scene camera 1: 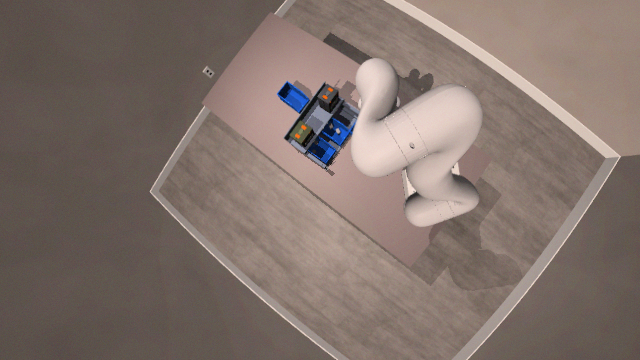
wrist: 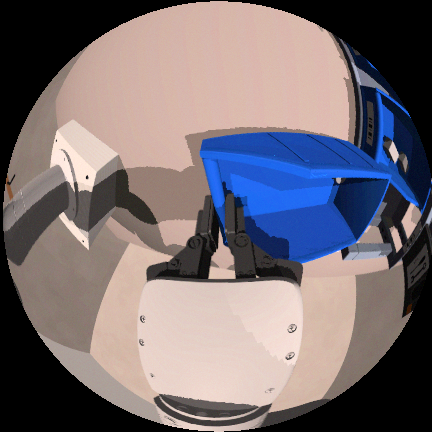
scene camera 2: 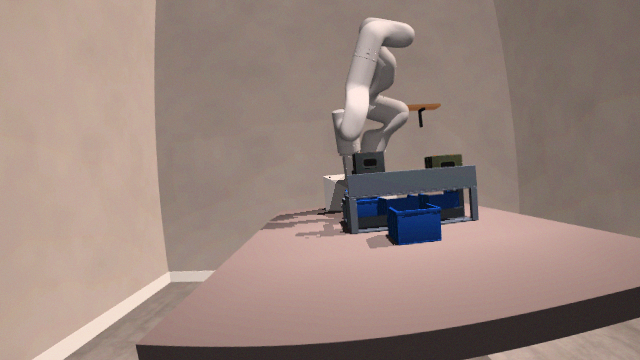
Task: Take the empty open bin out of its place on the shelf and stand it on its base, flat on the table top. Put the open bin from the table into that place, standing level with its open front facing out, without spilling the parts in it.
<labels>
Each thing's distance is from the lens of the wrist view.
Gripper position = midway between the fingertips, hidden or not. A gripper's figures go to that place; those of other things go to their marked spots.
my gripper [wrist: 221, 204]: 13 cm
blue bin [wrist: 293, 209]: 19 cm
</labels>
